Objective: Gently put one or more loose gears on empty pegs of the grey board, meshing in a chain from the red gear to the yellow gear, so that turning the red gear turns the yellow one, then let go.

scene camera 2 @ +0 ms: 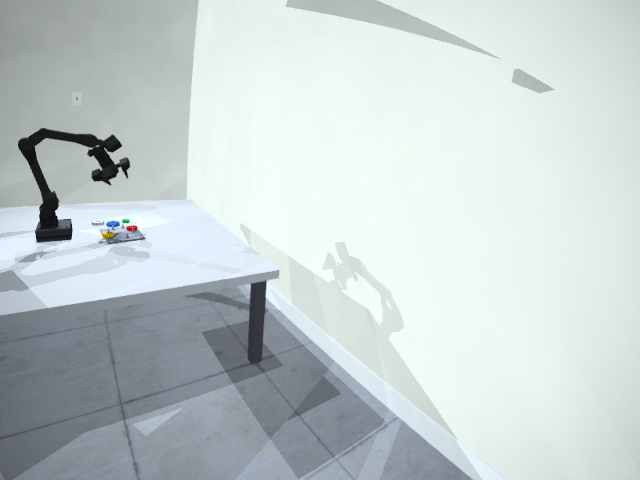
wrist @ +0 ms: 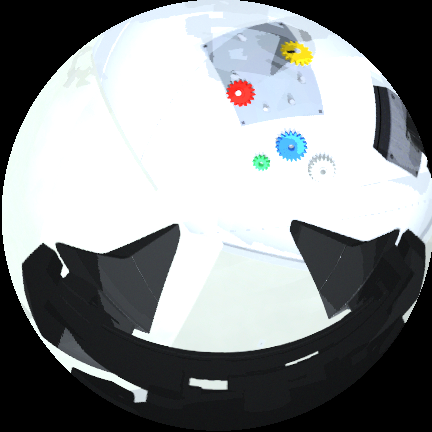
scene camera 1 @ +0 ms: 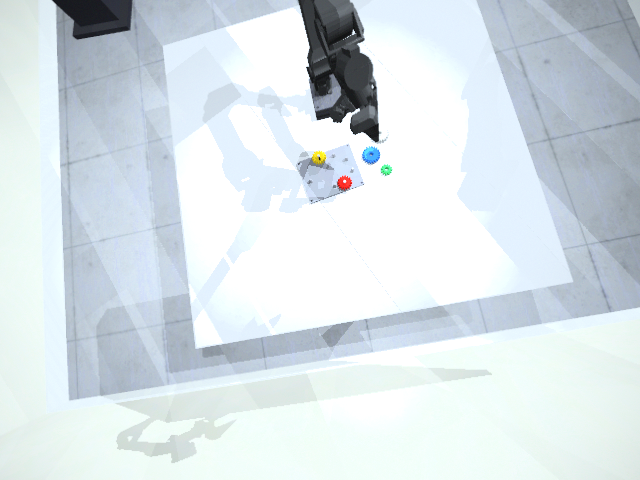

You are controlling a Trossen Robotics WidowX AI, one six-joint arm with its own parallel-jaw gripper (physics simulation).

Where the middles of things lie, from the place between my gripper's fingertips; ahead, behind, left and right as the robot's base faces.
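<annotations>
The grey board [scene camera 1: 324,176] is 1 cm ahead of my hand, 14 cm to the right of it and 23 cm below it.
</annotations>
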